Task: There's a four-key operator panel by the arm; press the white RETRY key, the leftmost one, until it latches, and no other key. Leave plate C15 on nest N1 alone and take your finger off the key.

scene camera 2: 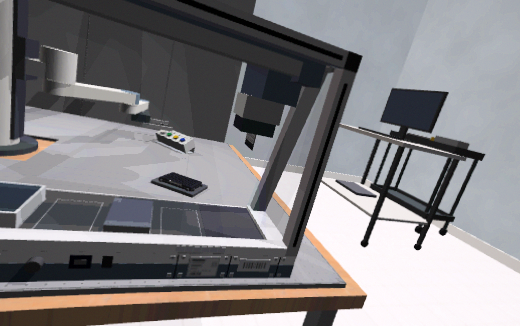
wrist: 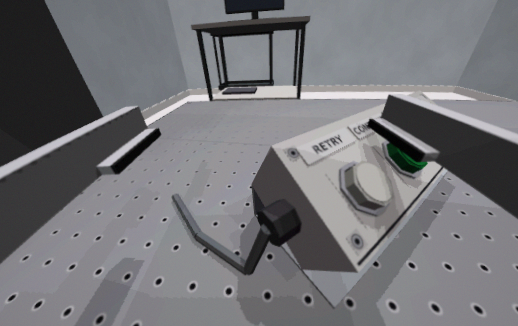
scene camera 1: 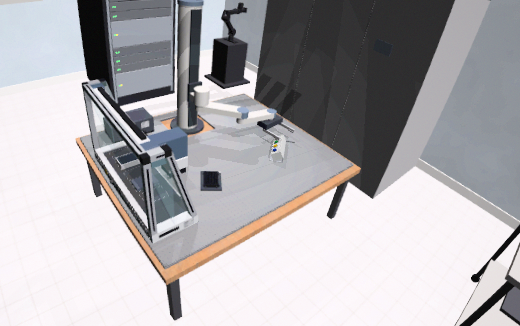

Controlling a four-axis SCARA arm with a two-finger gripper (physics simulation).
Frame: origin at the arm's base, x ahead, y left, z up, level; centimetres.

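Seen in the pictures: gripper, between the fingertips: (scene camera 2: 170, 126) (wrist: 262, 114) (scene camera 1: 287, 134); arm's base, origin of its link: (scene camera 1: 187, 125).
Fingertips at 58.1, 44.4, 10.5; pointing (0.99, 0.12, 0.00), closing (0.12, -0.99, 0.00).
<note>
Pixels of each thing's top centre, then the offset from my fingertips to it, as dx, dy, dz. "*": a spot on its surface instead. Level surfaces: height alone.
- white operator panel, centre of its top: (wrist: 395, 112) (scene camera 2: 176, 132) (scene camera 1: 279, 142) +3.2, -10.2, -0.9
- green key, centre of its top: (wrist: 410, 142) -0.1, -9.7, -1.8
- glass-fronted enclosure, a spot on its surface: (scene camera 2: 320, 165) (scene camera 1: 145, 199) * +25.5, -115.0, +18.5
- black bent lever, a spot on its surface: (wrist: 220, 251) * -4.6, +3.0, -8.6
- knob, a spot on its surface: (wrist: 281, 221) * -5.1, -1.3, -4.0
- table, height of its surface: dz -10.5
The white operator panel (scene camera 1: 281, 153) (scene camera 2: 172, 143) (wrist: 327, 192) stands on the table. Its white RETRY key (wrist: 372, 186) stands out of its collar in the wrist view, with no finger on it; whether it is latched I cannot tell. The green key (wrist: 404, 159) beside it is partly hidden behind the right finger. My gripper (scene camera 1: 286, 134) (wrist: 262, 114) is open and empty, at the panel's RETRY end, with its fingers spread wide. The exact gap to the panel is unclear. The dark plate C15 (scene camera 1: 211, 178) (scene camera 2: 180, 181) lies on its nest, apart from the gripper.
A glass-fronted enclosure (scene camera 1: 148, 200) (scene camera 2: 320, 165) stands at the table's left side in the first scene view. A black bent lever (wrist: 220, 251) with a knob (wrist: 281, 221) sits beside the panel's end. A tall dark cabinet (scene camera 1: 345, 65) stands behind the table (scene camera 1: 260, 221).
</note>
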